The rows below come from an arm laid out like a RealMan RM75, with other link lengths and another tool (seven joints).
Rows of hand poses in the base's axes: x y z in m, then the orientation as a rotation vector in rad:
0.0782, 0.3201, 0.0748, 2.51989, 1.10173, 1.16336
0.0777, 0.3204, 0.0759, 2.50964, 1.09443, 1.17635
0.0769, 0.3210, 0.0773, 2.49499, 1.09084, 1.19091
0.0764, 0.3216, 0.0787, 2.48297, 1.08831, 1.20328
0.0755, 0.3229, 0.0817, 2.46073, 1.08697, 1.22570
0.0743, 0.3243, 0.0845, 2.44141, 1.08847, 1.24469
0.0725, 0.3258, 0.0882, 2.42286, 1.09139, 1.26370
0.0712, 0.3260, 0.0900, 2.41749, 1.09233, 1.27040
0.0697, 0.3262, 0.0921, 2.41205, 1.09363, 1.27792
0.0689, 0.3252, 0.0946, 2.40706, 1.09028, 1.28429
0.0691, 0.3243, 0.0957, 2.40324, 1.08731, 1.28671
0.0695, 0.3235, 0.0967, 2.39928, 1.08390, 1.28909
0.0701, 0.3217, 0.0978, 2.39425, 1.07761, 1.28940
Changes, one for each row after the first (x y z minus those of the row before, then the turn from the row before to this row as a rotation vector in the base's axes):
-0.0005, 0.0003, 0.0011, -0.00043, -0.01253, -0.00321
-0.0008, 0.0006, 0.0014, -0.00252, -0.01498, -0.00057
-0.0005, 0.0006, 0.0014, -0.00173, -0.01240, -0.00004
-0.0009, 0.0013, 0.0030, -0.00320, -0.02213, 0.00228
-0.0012, 0.0014, 0.0028, -0.00282, -0.01852, 0.00387
-0.0018, 0.0015, 0.0037, -0.00207, -0.01780, 0.00505
-0.0013, 0.0002, 0.0018, 0.00013, -0.00561, 0.00184
-0.0015, 0.0002, 0.0021, 0.00058, -0.00591, 0.00230
-0.0008, -0.0010, 0.0025, 0.00028, -0.00610, -0.00120
0.0002, -0.0009, 0.0011, -0.00120, -0.00376, -0.00181
0.0004, -0.0008, 0.0010, -0.00131, -0.00392, -0.00214
0.0006, -0.0018, 0.0011, -0.00320, -0.00428, -0.00477

